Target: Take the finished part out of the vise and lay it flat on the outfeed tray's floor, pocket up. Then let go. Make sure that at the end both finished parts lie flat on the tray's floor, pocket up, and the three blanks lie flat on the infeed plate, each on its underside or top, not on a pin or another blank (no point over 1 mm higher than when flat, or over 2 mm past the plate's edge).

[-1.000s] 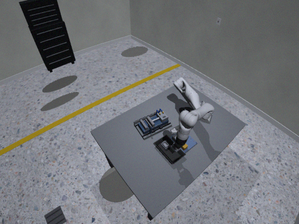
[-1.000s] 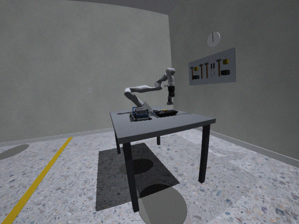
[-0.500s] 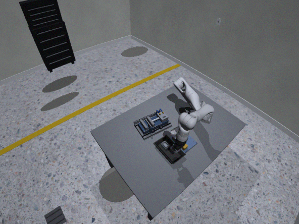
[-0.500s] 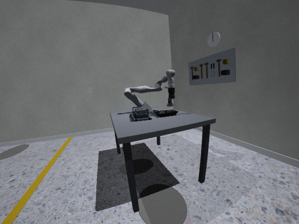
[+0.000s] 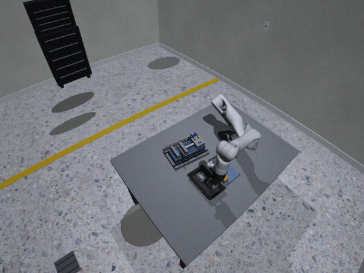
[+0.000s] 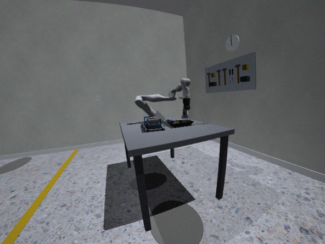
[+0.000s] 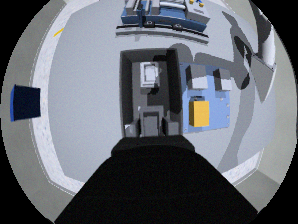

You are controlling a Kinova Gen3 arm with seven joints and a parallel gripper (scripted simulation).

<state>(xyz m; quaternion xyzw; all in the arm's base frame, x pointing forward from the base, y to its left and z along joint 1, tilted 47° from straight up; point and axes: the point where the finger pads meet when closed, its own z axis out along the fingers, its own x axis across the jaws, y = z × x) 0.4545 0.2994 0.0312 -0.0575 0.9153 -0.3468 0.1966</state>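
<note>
Now: hand 12 cm past the yellow block and 9 cm above it. From my hand the other things lie so: vise (7 cm behind, 34 cm to the right, 8 cm below).
</note>
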